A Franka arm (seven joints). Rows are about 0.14 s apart.
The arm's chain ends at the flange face. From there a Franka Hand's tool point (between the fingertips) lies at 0.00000 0.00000 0.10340 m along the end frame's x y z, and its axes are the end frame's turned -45 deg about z.
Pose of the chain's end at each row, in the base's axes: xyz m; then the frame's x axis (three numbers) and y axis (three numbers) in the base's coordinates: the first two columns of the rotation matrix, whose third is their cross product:
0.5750 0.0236 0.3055 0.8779 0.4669 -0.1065 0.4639 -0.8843 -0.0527
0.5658 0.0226 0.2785 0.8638 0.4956 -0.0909 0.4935 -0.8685 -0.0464
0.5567 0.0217 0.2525 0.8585 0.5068 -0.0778 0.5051 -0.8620 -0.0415
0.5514 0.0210 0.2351 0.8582 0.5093 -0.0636 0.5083 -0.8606 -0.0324
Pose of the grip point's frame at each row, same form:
0.5627 0.0233 0.2028 0.2927 0.9554 -0.0380 0.9488 -0.2951 -0.1126
0.5553 0.0221 0.1756 0.2618 0.9646 -0.0315 0.9598 -0.2637 -0.0971
0.5476 0.0213 0.1495 0.2499 0.9679 -0.0257 0.9642 -0.2512 -0.0844
0.5440 0.0205 0.1320 0.2474 0.9687 -0.0221 0.9663 -0.2484 -0.0679

